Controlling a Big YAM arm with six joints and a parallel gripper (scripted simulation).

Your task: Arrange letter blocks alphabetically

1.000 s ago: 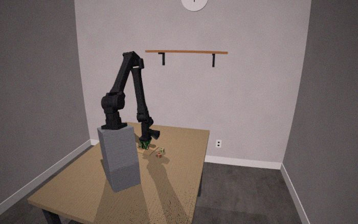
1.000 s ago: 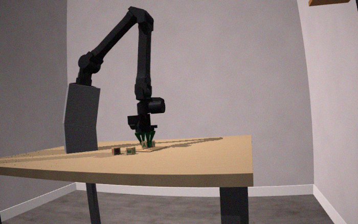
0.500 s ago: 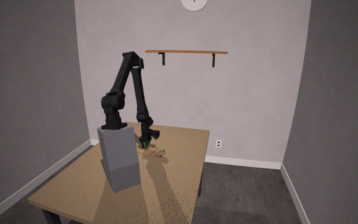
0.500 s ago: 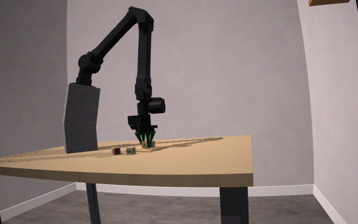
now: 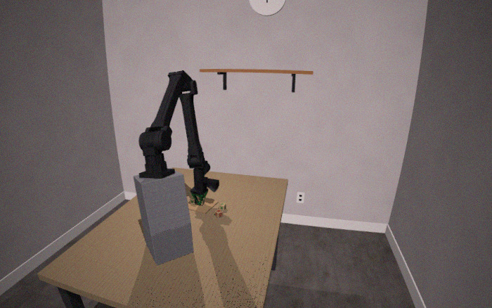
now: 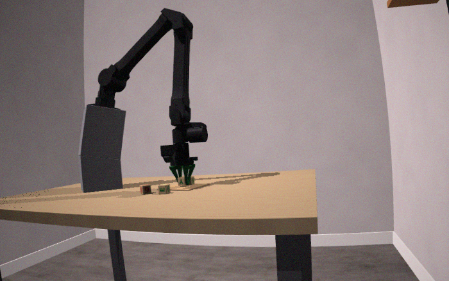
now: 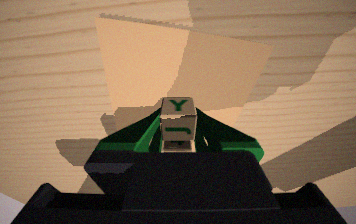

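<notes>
The green-lettered block is 1 cm above my hand. Also, from my hand: dark block (4 cm to the left); pale mat (2 cm below).
</notes>
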